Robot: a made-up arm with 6 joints.
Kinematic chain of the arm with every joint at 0, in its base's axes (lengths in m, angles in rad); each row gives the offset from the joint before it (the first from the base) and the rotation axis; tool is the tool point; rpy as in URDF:
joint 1: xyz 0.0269 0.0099 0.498 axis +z
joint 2: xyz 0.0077 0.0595 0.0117 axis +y
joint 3: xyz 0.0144 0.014 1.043 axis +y
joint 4: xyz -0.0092 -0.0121 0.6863 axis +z
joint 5: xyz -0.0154 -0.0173 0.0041 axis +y
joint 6: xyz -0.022 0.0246 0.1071 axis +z
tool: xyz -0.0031 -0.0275 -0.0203 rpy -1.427 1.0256 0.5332
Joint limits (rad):
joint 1: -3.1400..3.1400
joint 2: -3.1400..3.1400
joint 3: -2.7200..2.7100
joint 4: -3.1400..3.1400
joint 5: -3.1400..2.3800
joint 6: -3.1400..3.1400
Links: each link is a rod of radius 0.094 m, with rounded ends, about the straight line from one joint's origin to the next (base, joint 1, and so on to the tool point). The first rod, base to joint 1, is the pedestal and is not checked.
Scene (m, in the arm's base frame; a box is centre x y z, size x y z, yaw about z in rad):
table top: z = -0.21
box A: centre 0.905 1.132 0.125 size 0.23 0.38 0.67 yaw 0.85
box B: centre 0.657 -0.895 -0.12 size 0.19 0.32 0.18 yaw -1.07
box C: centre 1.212 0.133 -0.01 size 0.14 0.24 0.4 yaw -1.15
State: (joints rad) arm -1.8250 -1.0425 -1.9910 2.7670 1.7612 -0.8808
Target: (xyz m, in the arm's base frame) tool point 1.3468 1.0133 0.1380
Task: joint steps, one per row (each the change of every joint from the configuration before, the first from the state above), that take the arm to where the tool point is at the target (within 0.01 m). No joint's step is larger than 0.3 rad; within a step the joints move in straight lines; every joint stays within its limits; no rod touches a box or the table.
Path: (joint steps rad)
1: -0.2702 0.1665 0.1724 -0.1713 0.1547 -0.0633
2: -0.2702 0.1664 0.1725 -0.1713 0.1547 -0.0633
3: -0.2702 0.1665 0.1724 -0.1712 0.1547 -0.0633
4: -0.2702 0.1664 0.1724 -0.1713 0.1547 -0.0633
5: 0.1175 -0.2866 0.1795 0.1521 -0.2680 0.0516
6: 0.1174 -0.2867 0.1795 0.1522 -0.2681 0.0516
7: 0.1174 -0.2866 0.1795 0.1521 -0.2680 0.0516
8: 0.1175 -0.2866 0.1795 0.1521 -0.2681 0.0516

